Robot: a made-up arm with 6 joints.
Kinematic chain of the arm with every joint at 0, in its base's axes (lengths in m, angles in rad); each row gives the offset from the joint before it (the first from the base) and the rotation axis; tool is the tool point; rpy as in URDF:
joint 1: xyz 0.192 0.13 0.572 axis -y
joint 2: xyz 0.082 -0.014 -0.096 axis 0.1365 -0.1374 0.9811
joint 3: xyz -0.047 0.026 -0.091 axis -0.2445 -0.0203 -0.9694
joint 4: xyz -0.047 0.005 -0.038 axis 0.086 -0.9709 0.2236
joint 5: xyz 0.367 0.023 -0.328 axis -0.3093 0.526 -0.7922
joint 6: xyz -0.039 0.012 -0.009 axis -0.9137 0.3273 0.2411
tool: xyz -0.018 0.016 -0.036 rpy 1.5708 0 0
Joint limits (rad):
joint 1: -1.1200..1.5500
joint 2: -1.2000..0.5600
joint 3: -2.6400..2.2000
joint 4: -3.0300..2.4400
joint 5: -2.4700..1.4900
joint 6: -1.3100..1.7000
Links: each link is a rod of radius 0.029 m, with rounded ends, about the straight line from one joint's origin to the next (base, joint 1, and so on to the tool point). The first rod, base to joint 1, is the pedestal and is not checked.
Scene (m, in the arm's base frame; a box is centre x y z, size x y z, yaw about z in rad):
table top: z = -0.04
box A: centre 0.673 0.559 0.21 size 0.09 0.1 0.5 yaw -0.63
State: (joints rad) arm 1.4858 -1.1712 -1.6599 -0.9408 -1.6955 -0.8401
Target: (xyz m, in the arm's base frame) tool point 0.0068 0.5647 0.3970
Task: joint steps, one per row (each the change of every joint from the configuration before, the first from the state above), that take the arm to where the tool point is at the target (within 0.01 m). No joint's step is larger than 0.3 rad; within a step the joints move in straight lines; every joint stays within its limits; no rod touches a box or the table.
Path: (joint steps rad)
1: -0.0678 -0.0072 0.1759 -0.2581 0.0644 0.0021
2: -0.0678 -0.0072 0.1760 -0.2581 0.0643 0.0021
3: -0.0678 -0.0072 0.1759 -0.2581 0.0644 0.0022
4: -0.0678 -0.0072 0.1759 -0.2581 0.0643 0.0021
5: -0.1686 0.0000 0.1528 -0.2271 -0.0906 0.0195
6: -0.1685 0.0000 0.1528 -0.2271 -0.0907 0.0195
7: -0.1686 0.0000 0.1527 -0.2272 -0.0906 0.0195

